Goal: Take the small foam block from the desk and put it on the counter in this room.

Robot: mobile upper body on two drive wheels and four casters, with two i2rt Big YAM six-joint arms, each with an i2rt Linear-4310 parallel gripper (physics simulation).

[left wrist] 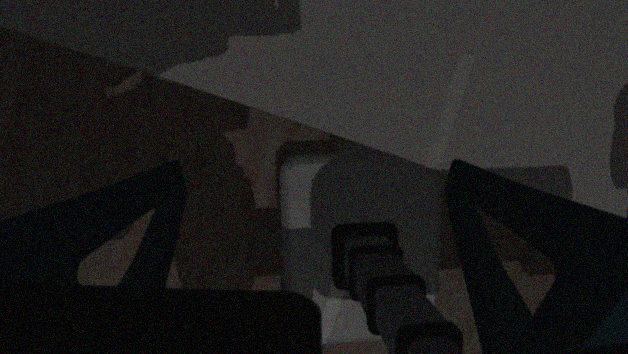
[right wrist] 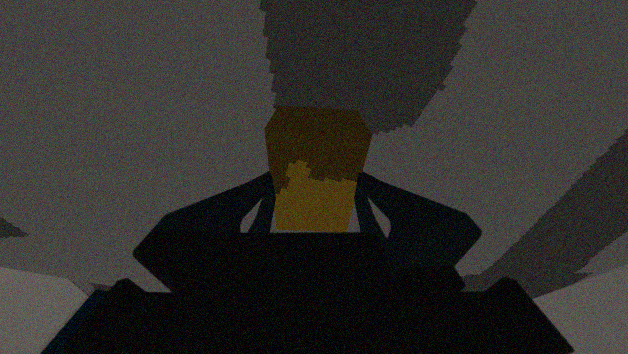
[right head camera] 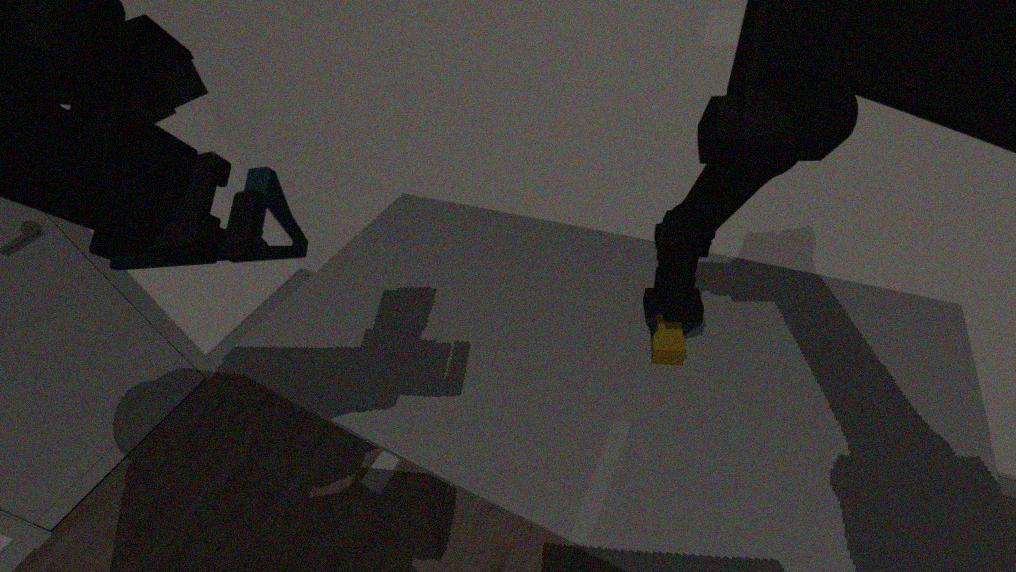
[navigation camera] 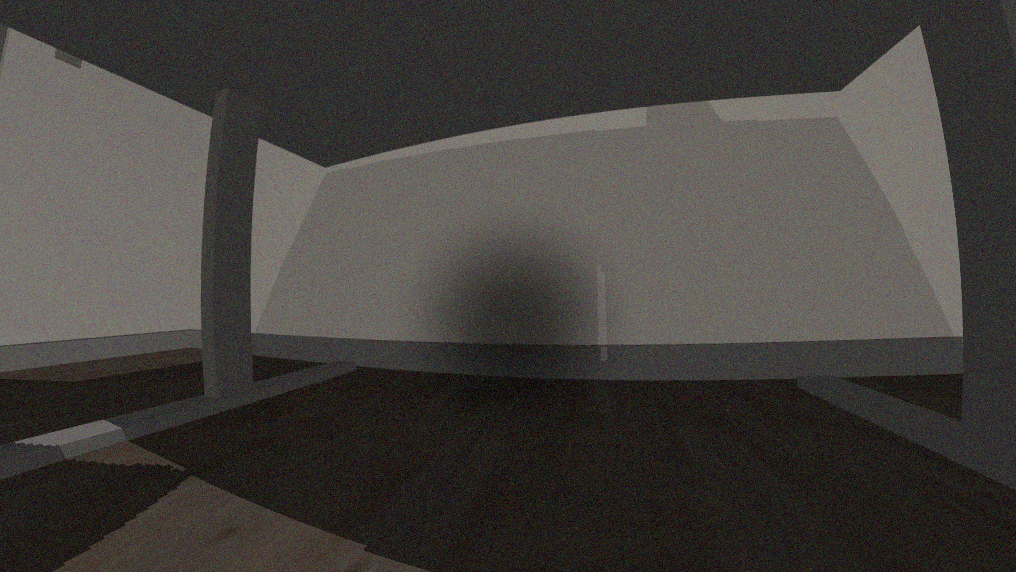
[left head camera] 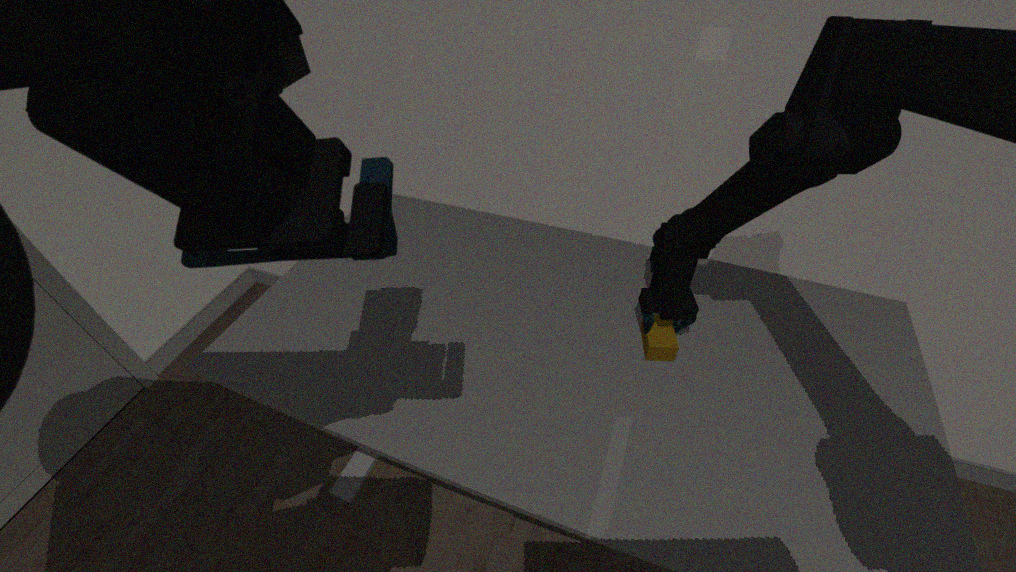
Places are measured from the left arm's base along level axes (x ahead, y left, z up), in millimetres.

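Pixels of known places: left gripper, between the fingertips: (left wrist: pixel 315 175) (right head camera: pixel 259 252) (left head camera: pixel 336 250); right gripper, between the fingertips: (right wrist: pixel 314 177) (right head camera: pixel 667 334) (left head camera: pixel 659 332).
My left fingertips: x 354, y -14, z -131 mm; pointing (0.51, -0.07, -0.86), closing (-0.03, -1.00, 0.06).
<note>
Behind a point stands the place of what it marks.
The small yellow foam block (left head camera: pixel 661 343) {x 669, y -436, z -645 mm} (right head camera: pixel 668 344) {x 673, y -439, z -645 mm} (right wrist: pixel 316 200) {x 694, y -443, z -645 mm} is at the grey desk (left head camera: pixel 526 426) {x 505, y -159, z -690 mm} (right head camera: pixel 526 440) {x 479, y -172, z -690 mm}, right of the middle in both head views. My right gripper (right wrist: pixel 314 177) {x 708, y -442, z -656 mm} is shut on the block, with a fingertip against each side. Whether the block touches the desk top is hard to tell. My left gripper (left wrist: pixel 315 175) {x 354, y -14, z -131 mm} is open and empty, at the left in the head views, above the desk's left part. The block does not show in the left wrist view. I cannot identify the counter in these views.
A pale cabinet-like surface (left head camera: pixel 63 369) {x 884, y 1505, z -1096 mm} (right head camera: pixel 85 355) {x 793, y 1536, z -948 mm} stands at the left of the head views, with brown floor (left head camera: pixel 213 483) {x 637, y 945, z -1410 mm} between it and the desk. A desk leg (navigation camera: pixel 231 248) {x 928, y 324, z -1072 mm} rises at the left in the navigation view, before a pale wall (navigation camera: pixel 398 234) {x 1270, y 50, z -985 mm}.
</note>
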